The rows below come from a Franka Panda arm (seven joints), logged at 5 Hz.
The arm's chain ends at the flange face. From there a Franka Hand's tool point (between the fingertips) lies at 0.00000 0.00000 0.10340 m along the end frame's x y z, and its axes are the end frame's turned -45 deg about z.
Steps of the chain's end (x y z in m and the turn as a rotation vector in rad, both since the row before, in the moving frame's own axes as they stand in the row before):
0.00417, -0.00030, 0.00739, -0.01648, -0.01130, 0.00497
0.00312, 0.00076, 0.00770, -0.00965, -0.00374, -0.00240
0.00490, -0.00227, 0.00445, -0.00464, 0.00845, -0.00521
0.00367, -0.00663, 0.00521, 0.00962, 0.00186, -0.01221
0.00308, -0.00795, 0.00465, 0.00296, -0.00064, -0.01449
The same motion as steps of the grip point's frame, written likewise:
0.00113, 0.00311, 0.00737, -0.00366, -0.01964, 0.00497
0.00069, 0.00318, 0.00769, -0.00418, -0.00947, -0.00240
0.00535, 0.00282, 0.00445, -0.00926, 0.00269, -0.00521
0.00812, -0.00267, 0.00521, 0.00549, 0.00812, -0.01221
0.00797, -0.00371, 0.00465, 0.00255, 0.00164, -0.01449

